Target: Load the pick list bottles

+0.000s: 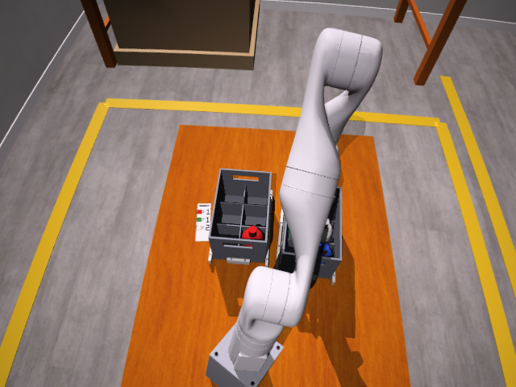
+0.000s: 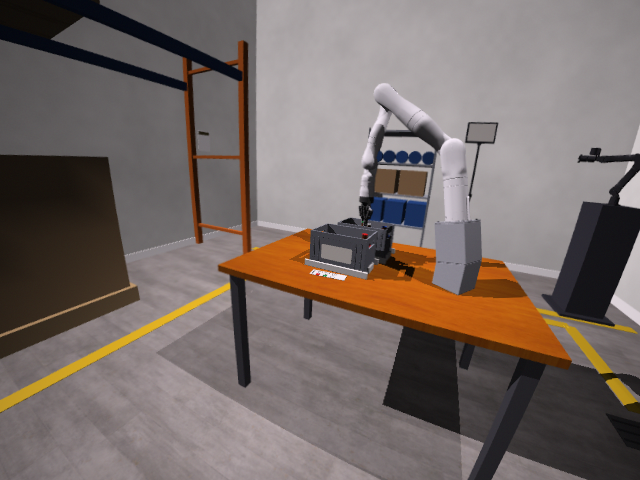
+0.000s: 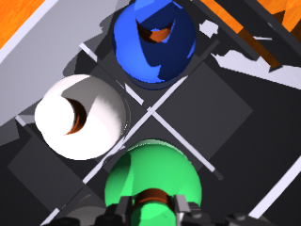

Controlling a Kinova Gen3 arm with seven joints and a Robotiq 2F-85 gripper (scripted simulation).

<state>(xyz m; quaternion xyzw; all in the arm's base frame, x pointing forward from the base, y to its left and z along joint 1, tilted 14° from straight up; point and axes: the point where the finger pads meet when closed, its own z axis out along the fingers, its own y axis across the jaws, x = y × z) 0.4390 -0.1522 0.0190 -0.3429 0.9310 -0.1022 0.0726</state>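
The green bottle is 70 mm below my hand. Also, from my hand: pick list: 60 mm ahead, 340 mm to the left, 180 mm below; blue bottle: 100 mm behind, 80 mm to the right, 100 mm below; red bottle: 50 mm behind, 150 mm to the left, 100 mm below.
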